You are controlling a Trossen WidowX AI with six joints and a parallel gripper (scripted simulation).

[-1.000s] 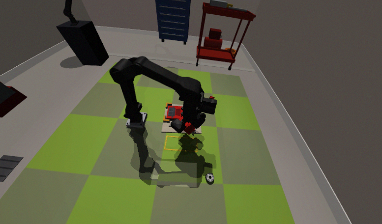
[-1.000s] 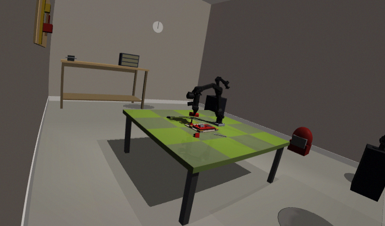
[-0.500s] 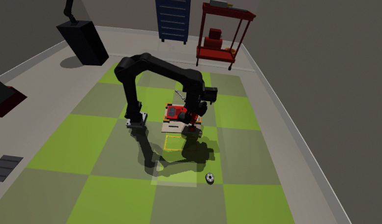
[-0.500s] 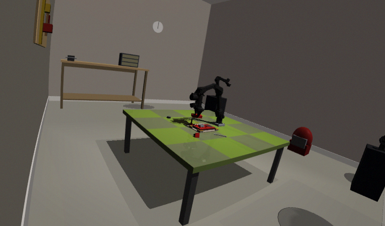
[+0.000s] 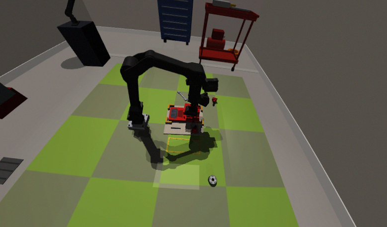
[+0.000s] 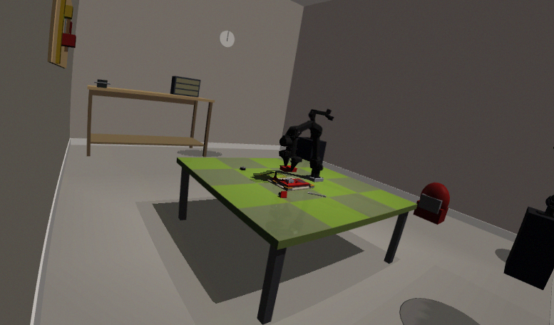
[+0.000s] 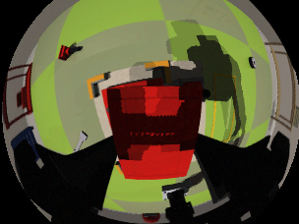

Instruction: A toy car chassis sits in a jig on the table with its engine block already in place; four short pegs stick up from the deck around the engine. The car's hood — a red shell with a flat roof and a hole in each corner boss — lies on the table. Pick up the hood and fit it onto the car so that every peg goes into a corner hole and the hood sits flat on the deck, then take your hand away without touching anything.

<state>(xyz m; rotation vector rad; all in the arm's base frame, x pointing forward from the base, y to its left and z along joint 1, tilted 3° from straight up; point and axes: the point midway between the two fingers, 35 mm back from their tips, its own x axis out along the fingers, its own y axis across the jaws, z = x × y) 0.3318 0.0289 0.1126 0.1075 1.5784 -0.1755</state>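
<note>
Right now the grey engine block is 30 mm to the left of my gripper tip and 80 mm below it. Also, from my gripper tip: wrench: 60 mm behind, 230 mm to the left, 100 mm below; wheel: 100 mm ahead, 360 mm to the right, 100 mm below; red hood: 10 mm above.
</note>
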